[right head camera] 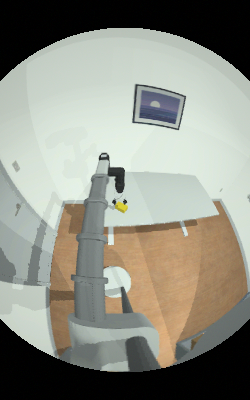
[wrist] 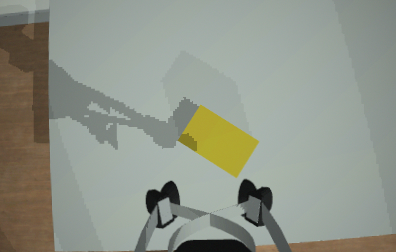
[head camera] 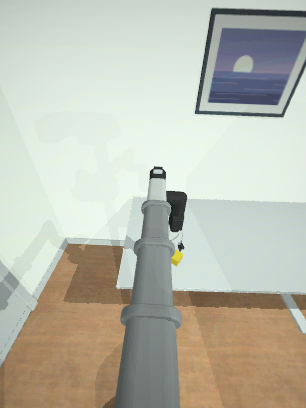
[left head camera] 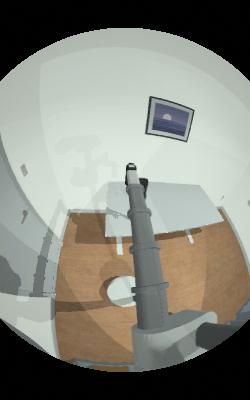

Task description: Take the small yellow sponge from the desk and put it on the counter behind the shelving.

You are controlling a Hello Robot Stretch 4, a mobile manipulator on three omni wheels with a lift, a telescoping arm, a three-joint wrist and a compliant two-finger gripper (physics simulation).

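Where they show: gripper, between the fingertips: [right head camera: 119,203] [wrist: 208,194]; robot's base, origin of its link: [right head camera: 113,280] [left head camera: 124,290].
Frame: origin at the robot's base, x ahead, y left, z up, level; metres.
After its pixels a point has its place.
The small yellow sponge [head camera: 177,258] {x 0.643, y -0.129, z 0.738 m} [right head camera: 121,207] {x 0.653, y -0.109, z 0.738 m} [wrist: 219,141] {x 0.676, y -0.106, z 0.738 m} lies flat on the white desk [head camera: 250,240] {x 0.838, y -0.617, z 0.693 m} [left head camera: 185,205] {x 0.824, y -0.752, z 0.693 m} [right head camera: 175,200] {x 0.762, y -0.709, z 0.693 m} [wrist: 310,125] {x 0.697, y -0.258, z 0.693 m}, near its left end and turned at an angle in the wrist view. The arm hides it in the left head view. My gripper [right head camera: 119,202] {x 0.623, y -0.087, z 0.837 m} [wrist: 208,194] {x 0.623, y -0.087, z 0.837 m} points down above the desk, open and empty. In the wrist view the fingertips stand wide apart, below the sponge in the picture, with the right fingertip close under its lower corner. The arm partly hides the gripper in the head view. The counter cannot be made out.
A framed picture [head camera: 250,67] {x 1.292, y -0.473, z 1.565 m} [left head camera: 170,119] {x 1.292, y -0.482, z 1.551 m} [right head camera: 159,107] {x 1.291, y -0.487, z 1.543 m} hangs on the wall behind the desk. A white round object [left head camera: 120,291] {x -0.002, y 0.050, z 0.187 m} [right head camera: 117,281] {x 0.002, y -0.050, z 0.187 m} is low on the wooden floor under the arm. A grey structure [right head camera: 215,320] stands at the lower right.
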